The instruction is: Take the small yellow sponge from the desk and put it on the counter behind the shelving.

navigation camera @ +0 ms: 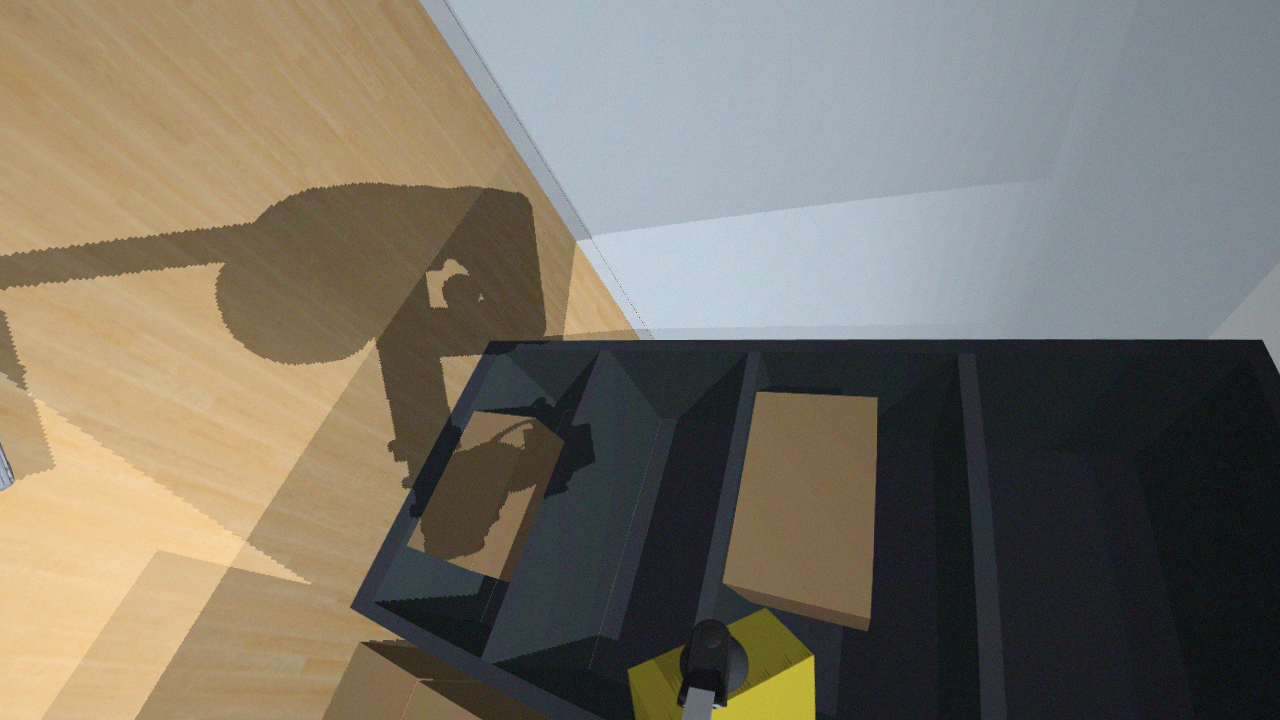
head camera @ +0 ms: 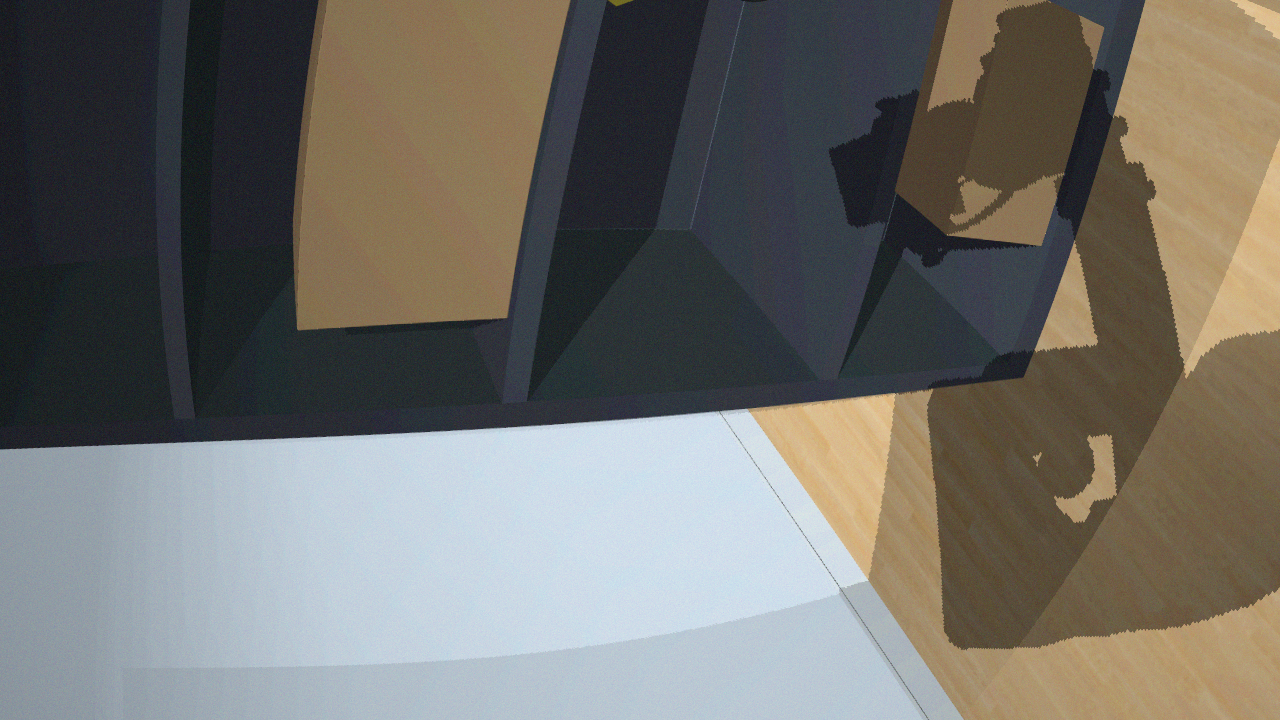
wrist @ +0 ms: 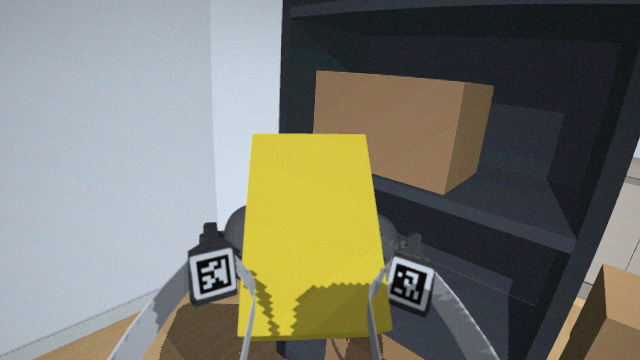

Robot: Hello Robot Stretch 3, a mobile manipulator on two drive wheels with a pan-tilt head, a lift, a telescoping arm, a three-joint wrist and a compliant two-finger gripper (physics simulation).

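Places are measured from the robot's base along level axes (x right, y ahead, z up), in centimetres.
Where they show: gripper, fingertip midpoint: (navigation camera: 718,682) (wrist: 311,235).
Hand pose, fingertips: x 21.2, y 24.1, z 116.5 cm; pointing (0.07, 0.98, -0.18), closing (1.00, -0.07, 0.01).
Note:
Things, the pixels of their centre, and the offset from my fingertips.
- yellow sponge, body centre: (wrist: 310,235) (navigation camera: 723,703) dx -0.2, dy -1.4, dz +0.8 cm
- cardboard box, body centre: (head camera: 405,107) (navigation camera: 810,506) (wrist: 398,121) dx +31.4, dy +76.7, dz -4.0 cm
The yellow sponge (head camera: 619,1) (navigation camera: 778,689) (wrist: 310,210) is held upright between the two fingertips of my gripper (navigation camera: 716,658) (wrist: 311,235), which is shut on it. A small corner of the sponge shows at the top edge of the head view. The sponge is in the air in front of the dark shelving (head camera: 534,268) (navigation camera: 982,537) (wrist: 475,216). A pale cabinet (wrist: 617,215) with a top edge shows past the shelving at the right of the wrist view; I cannot tell if it is the counter. The desk does not show.
A cardboard box (head camera: 420,161) (navigation camera: 805,492) (wrist: 390,125) sits in the shelving close to the sponge. Another box (head camera: 1029,116) (navigation camera: 483,483) is in an end compartment. A further box (navigation camera: 375,685) (wrist: 600,335) is beside the shelving. A pale wall (head camera: 402,537) (navigation camera: 850,134) (wrist: 110,125) adjoins it.

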